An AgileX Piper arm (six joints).
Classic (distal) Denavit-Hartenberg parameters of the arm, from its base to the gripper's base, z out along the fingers. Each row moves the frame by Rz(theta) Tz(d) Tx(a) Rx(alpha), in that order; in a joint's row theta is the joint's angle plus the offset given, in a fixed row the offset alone. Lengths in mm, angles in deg.
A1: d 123; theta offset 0; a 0; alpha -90
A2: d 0; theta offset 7.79; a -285.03; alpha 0
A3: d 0; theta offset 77.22; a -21.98; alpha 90
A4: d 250.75; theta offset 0; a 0; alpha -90
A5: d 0; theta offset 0; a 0; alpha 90
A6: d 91; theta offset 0; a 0; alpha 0
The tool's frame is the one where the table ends.
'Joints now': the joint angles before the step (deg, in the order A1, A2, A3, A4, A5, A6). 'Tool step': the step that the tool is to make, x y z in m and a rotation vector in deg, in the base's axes. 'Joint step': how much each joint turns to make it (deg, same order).
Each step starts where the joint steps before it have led.
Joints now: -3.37, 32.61, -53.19, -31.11, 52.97, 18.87
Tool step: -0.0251, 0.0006, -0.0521, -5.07, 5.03, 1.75
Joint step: 0.05, -9.94, 12.34, -0.84, 0.02, -5.54
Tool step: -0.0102, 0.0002, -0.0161, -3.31, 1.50, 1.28
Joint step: -0.01, -4.08, 3.78, -0.35, 0.01, -3.74
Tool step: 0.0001, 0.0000, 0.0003, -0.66, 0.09, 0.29
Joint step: -0.04, -0.02, 0.02, -0.09, -0.26, -0.64
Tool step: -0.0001, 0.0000, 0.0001, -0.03, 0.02, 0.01
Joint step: 0.00, -0.01, -0.03, 0.01, 0.04, -0.06
